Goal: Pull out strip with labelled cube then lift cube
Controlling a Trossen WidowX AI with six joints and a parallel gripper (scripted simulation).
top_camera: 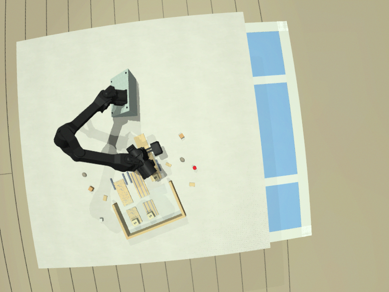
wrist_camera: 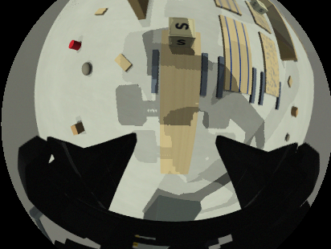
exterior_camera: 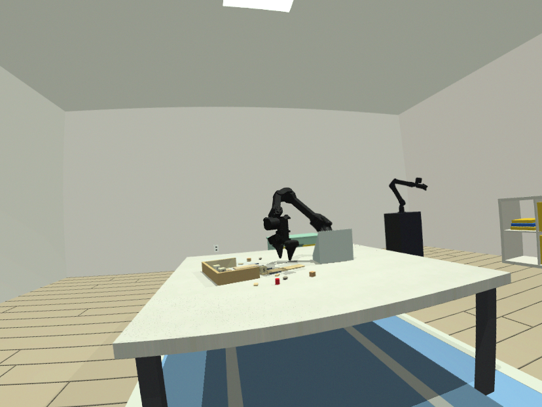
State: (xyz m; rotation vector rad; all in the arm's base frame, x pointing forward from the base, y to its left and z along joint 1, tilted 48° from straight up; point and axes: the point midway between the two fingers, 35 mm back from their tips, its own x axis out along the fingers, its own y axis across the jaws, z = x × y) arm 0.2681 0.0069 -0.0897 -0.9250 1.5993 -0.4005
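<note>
The tan strip is 5 cm below my gripper tip and 2 cm ahead of it. The rest, counted from my gripper tip: red cylinder (24 cm to the left, 8 cm ahead, 4 cm below).
</note>
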